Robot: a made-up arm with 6 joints. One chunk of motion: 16 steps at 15 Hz.
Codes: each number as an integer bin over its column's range. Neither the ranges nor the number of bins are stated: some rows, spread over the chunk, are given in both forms.
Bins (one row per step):
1: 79 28 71 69 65 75
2: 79 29 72 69 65 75
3: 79 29 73 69 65 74
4: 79 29 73 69 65 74
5: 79 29 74 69 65 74
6: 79 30 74 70 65 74
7: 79 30 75 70 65 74
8: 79 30 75 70 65 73
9: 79 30 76 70 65 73
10: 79 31 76 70 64 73
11: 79 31 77 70 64 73
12: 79 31 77 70 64 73
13: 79 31 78 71 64 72
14: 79 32 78 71 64 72
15: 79 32 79 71 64 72
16: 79 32 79 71 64 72
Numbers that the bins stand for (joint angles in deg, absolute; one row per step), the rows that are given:
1: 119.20 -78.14 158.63 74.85 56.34 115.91
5: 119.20 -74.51 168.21 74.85 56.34 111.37
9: 119.20 -70.87 174.59 78.69 56.34 106.82
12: 119.20 -67.24 177.78 78.69 52.70 106.82
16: 119.20 -63.60 184.17 82.53 52.70 102.28
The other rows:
2: 119.20 -74.51 161.82 74.85 56.34 115.91
3: 119.20 -74.51 165.01 74.85 56.34 111.37
4: 119.20 -74.51 165.01 74.85 56.34 111.37
6: 119.20 -70.87 168.21 78.69 56.34 111.37
7: 119.20 -70.87 171.40 78.69 56.34 111.37
8: 119.20 -70.87 171.40 78.69 56.34 106.82
10: 119.20 -67.24 174.59 78.69 52.70 106.82
11: 119.20 -67.24 177.78 78.69 52.70 106.82
13: 119.20 -67.24 180.98 82.53 52.70 102.28
14: 119.20 -63.60 180.98 82.53 52.70 102.28
15: 119.20 -63.60 184.17 82.53 52.70 102.28

